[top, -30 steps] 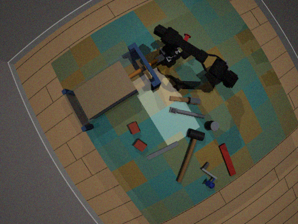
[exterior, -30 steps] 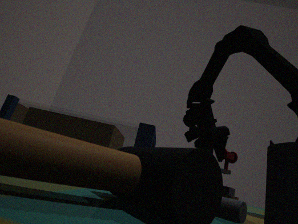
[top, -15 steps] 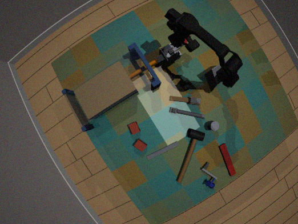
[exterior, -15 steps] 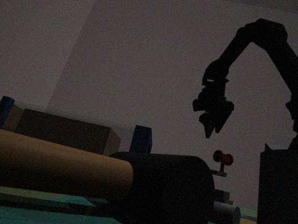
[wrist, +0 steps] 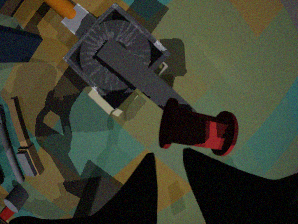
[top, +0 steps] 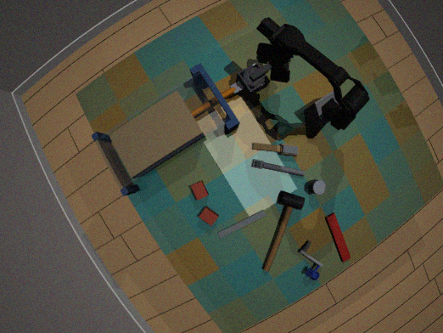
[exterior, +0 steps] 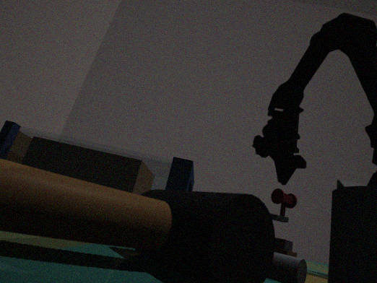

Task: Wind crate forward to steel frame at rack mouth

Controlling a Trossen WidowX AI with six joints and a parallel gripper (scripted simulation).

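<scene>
The red knob lies 20 mm behind my gripper tip, 20 mm to the right of it and 50 mm below it. Also, from my gripper tip: red-knobbed crank 20 mm ahead, 20 mm to the right, 80 mm below; grey winch 60 mm ahead, 30 mm to the right, 150 mm below; blue steel frame 240 mm ahead, 50 mm to the right, 80 mm below.
</scene>
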